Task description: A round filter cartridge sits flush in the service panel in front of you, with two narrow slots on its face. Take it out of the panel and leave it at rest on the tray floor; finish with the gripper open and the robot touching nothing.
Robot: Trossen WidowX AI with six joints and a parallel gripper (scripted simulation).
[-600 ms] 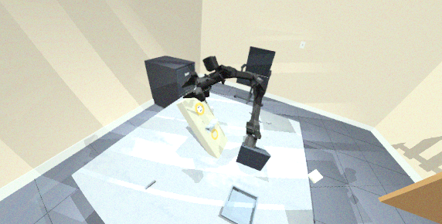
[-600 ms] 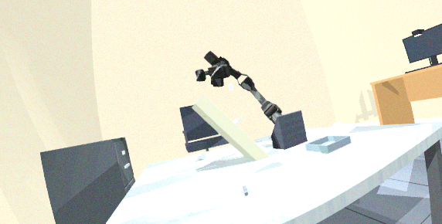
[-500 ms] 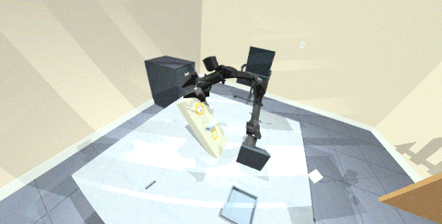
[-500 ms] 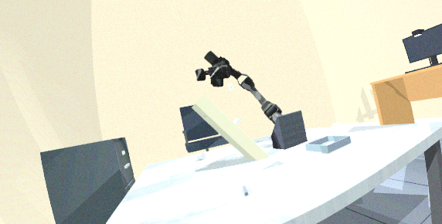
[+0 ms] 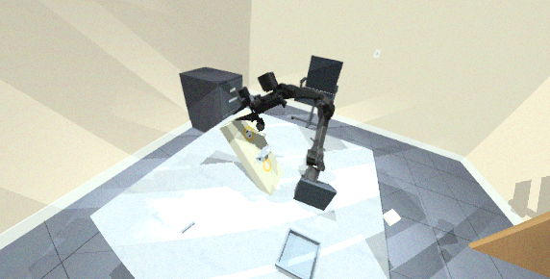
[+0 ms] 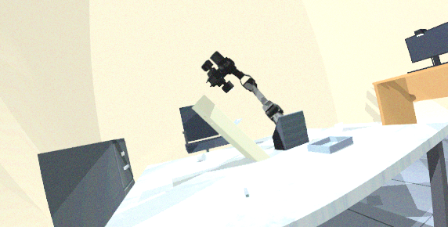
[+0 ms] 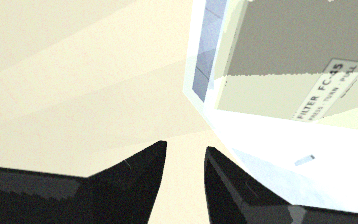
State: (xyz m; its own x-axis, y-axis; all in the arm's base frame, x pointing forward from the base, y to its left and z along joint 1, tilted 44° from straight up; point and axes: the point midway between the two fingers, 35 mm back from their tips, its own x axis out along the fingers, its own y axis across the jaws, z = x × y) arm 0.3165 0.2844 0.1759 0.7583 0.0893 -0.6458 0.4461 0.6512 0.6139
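Now: the round filter cartridge 10 mm behind my gripper tip, 70 mm to the right of it and 140 mm below it. From my gripper tip the other things lie so: white card 870 mm behind, 210 mm to the right, 400 mm below; then grey tray 460 mm behind, 180 mm to the left, 400 mm below; then small grey stick 10 mm ahead, 350 mm to the left, 410 mm below.
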